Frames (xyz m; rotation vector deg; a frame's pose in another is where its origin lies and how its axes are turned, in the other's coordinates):
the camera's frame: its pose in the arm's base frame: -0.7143 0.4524 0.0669 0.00 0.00 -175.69
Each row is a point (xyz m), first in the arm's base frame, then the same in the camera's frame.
Working: the arm's base frame: its pose in the camera's frame: -0.6783 0.5048 -0.0669 0.00 0.00 175.69

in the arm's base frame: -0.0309 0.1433 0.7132
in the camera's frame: -0.6582 0.3596 0.6463
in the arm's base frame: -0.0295 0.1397 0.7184
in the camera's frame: -0.6594 0.3633 0.6515
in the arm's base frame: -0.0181 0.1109 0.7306
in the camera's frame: -0.6686 0.3929 0.6637
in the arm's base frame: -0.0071 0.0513 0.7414
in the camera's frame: -0.6751 0.4531 0.6745
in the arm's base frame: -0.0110 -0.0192 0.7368
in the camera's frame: -0.6659 0.5231 0.6699
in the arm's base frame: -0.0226 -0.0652 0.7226
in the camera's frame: -0.6508 0.5681 0.6557
